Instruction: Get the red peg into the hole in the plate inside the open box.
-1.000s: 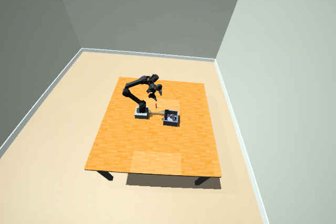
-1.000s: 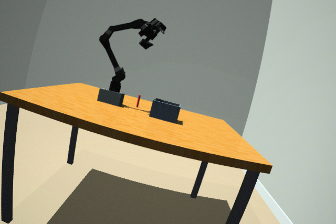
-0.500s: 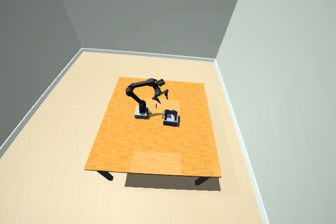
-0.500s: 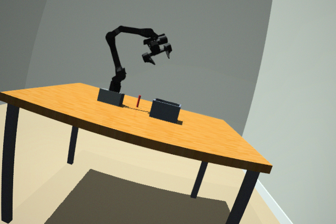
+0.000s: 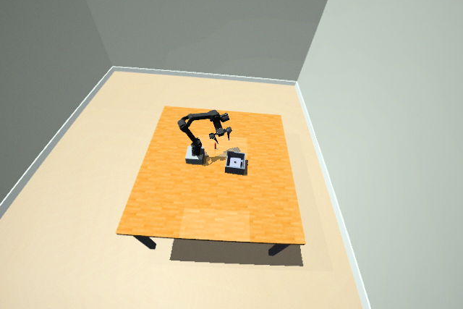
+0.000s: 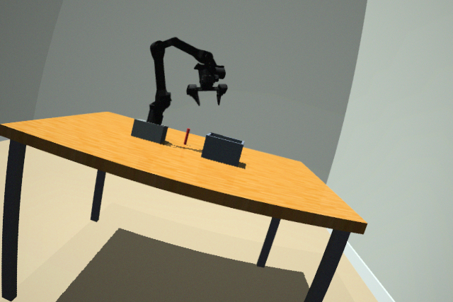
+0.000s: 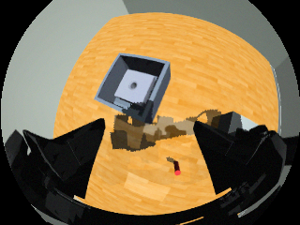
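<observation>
The red peg is 18 cm below my gripper tip, 10 cm to the left of it and 7 cm behind it. From my gripper tip the other things lie so: dark box (19 cm below, 10 cm ahead, 9 cm to the right); pale plate (17 cm below, 10 cm ahead, 9 cm to the right).
</observation>
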